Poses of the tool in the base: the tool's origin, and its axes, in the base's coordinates. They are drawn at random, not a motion.
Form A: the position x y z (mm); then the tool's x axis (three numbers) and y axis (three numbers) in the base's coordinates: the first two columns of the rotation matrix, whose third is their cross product.
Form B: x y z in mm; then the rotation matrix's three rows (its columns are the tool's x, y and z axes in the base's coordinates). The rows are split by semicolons. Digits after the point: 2 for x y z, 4 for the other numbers.
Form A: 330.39 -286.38 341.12 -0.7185 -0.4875 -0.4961 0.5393 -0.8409 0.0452
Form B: 330.39 -286.38 341.12; -0.7185 0.5393 -0.4392; -0.4875 -0.8409 -0.2351; -0.4961 0.0452 0.8671
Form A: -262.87 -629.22 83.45 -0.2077 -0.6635 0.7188 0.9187 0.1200 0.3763
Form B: -262.87 -629.22 83.45; -0.2077 0.9187 -0.3359; -0.6635 0.1200 0.7385; 0.7188 0.3763 0.5846
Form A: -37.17 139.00 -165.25 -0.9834 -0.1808 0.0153 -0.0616 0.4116 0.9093
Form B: -37.17 139.00 -165.25; -0.9834 -0.0616 -0.1707; -0.1808 0.4116 0.8933; 0.0153 0.9093 -0.4159
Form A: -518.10 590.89 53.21 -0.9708 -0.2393 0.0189 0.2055 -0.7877 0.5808
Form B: -518.10 590.89 53.21; -0.9708 0.2055 -0.1241; -0.2393 -0.7877 0.5677; 0.0189 0.5808 0.8139
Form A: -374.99 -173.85 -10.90 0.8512 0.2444 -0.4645 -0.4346 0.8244 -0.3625
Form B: -374.99 -173.85 -10.90; 0.8512 -0.4346 0.2943; 0.2444 0.8244 0.5104; -0.4645 -0.3625 0.8079
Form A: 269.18 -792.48 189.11 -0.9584 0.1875 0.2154 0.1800 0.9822 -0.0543
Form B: 269.18 -792.48 189.11; -0.9584 0.1800 -0.2217; 0.1875 0.9822 -0.0133; 0.2154 -0.0543 -0.9751
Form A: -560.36 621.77 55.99 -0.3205 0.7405 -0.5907 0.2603 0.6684 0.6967
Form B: -560.36 621.77 55.99; -0.3205 0.2603 0.9107; 0.7405 0.6684 0.0695; -0.5907 0.6967 -0.4070
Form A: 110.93 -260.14 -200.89 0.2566 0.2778 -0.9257 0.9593 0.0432 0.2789
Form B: 110.93 -260.14 -200.89; 0.2566 0.9593 0.1175; 0.2778 0.0432 -0.9596; -0.9257 0.2789 -0.2554
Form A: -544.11 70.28 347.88 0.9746 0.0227 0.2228 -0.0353 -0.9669 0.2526
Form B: -544.11 70.28 347.88; 0.9746 -0.0353 0.2212; 0.0227 -0.9669 -0.2540; 0.2228 0.2526 -0.9415
